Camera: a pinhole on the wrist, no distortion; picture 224 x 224 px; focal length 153.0 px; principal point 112.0 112.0 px. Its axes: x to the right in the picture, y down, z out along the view. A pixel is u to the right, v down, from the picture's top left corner.
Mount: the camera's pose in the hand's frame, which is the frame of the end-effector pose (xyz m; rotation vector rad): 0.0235 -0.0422 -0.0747 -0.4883 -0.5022 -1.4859
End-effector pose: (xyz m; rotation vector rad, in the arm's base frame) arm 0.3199 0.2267 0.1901 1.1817 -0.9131 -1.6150
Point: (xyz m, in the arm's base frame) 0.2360 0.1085 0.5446
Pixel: 53 115
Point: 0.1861 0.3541 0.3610
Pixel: 136 19
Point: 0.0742 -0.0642 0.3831
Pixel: 115 196
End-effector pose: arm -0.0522 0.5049 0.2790 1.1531 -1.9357 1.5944
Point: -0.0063 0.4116 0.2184
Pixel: 178 60
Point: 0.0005 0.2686 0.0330
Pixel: 150 55
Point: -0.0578 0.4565 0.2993
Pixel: 169 129
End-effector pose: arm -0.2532 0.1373 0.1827 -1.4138 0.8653 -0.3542
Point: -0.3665 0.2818 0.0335
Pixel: 25 17
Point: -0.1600 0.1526 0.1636
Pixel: 176 148
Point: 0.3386 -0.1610 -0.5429
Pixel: outside the picture
